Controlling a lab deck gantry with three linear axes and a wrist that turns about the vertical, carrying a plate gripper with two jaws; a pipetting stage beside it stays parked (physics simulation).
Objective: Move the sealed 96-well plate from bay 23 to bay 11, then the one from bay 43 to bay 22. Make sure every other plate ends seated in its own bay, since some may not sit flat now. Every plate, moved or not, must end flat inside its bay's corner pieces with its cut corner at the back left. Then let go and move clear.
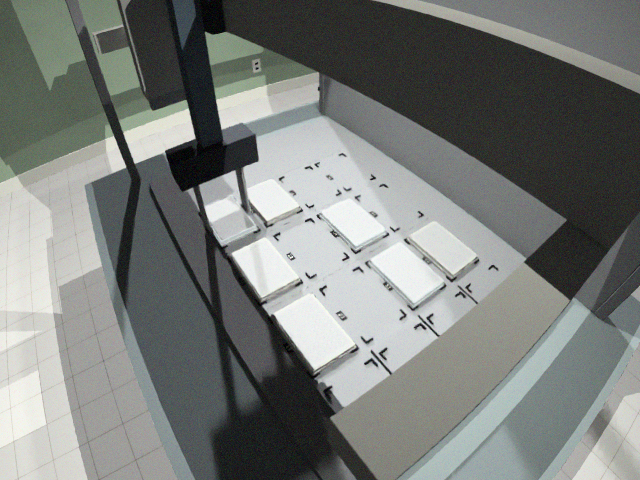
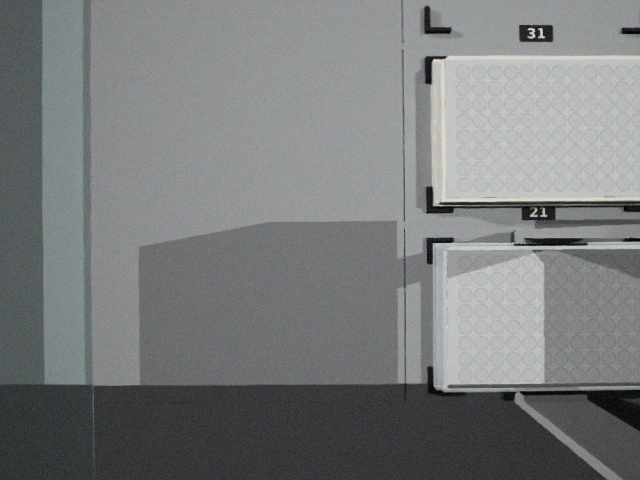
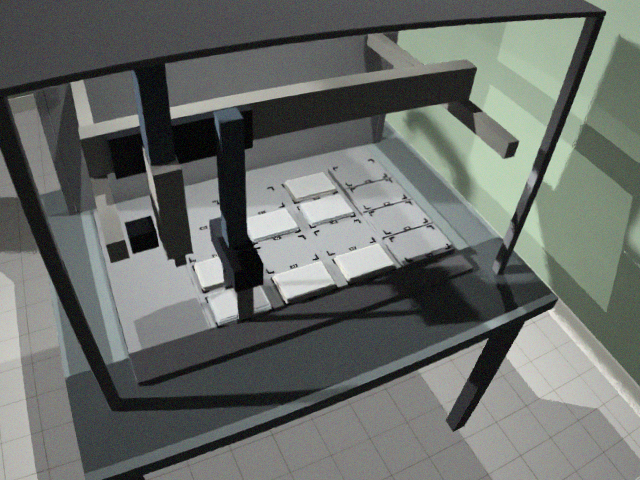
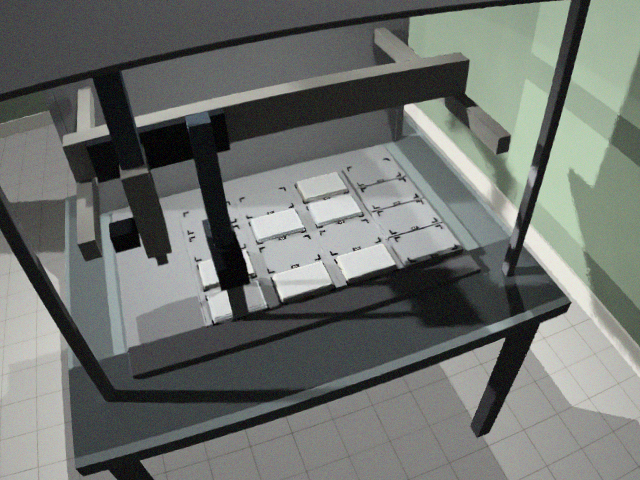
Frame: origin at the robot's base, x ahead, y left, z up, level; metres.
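Where they show: gripper, fingertip midpoint: (image 1: 227, 219) (image 2: 545, 316) (image 3: 238, 302) (image 4: 236, 300); robot's base, origin of the base link: (image 1: 200, 213) (image 2: 432, 386) (image 3: 218, 326) (image 4: 214, 324).
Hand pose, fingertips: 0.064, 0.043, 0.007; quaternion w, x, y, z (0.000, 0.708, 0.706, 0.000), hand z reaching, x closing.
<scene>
Each offset is from my fingertips to the top centre of the thing, as dx, dy, dz. "pt": to the spot under its first point.
The plate moved from bay 23 {pt -0.027, -0.002, +0.007} (image 1: 221, 210) (image 2: 491, 330) lies in bay 11 at the front left and looks level with its corner pieces. My gripper (image 1: 229, 221) (image 2: 552, 317) is shut on it, one jaw at its front edge and one at its back edge. Its cut corner is not clear. Bay 23 (image 1: 364, 300) and bay 22 {pt +0.174, +0.113, -0.007} (image 1: 315, 248) are empty. The other plate to move {+0.328, +0.321, +0.007} (image 1: 442, 249) (image 3: 310, 186) (image 4: 322, 186) is in bay 43 at the back. The bay 21 plate {+0.000, +0.107, +0.007} (image 1: 273, 200) (image 2: 542, 126) is just behind the held one; whether it is fully flat is unclear.
Plates also stand in bay 12 {pt +0.174, +0.003, +0.007} (image 1: 266, 268) (image 3: 303, 281), bay 13 {pt +0.338, +0.001, +0.007} (image 1: 315, 333) (image 3: 364, 261), bay 32 {pt +0.169, +0.209, +0.007} (image 1: 352, 222) (image 4: 277, 225) and bay 33 {pt +0.332, +0.209, +0.007} (image 1: 406, 272) (image 4: 334, 209). The pipetting stage (image 3: 173, 206) (image 4: 144, 211) hangs left of the gripper column.
</scene>
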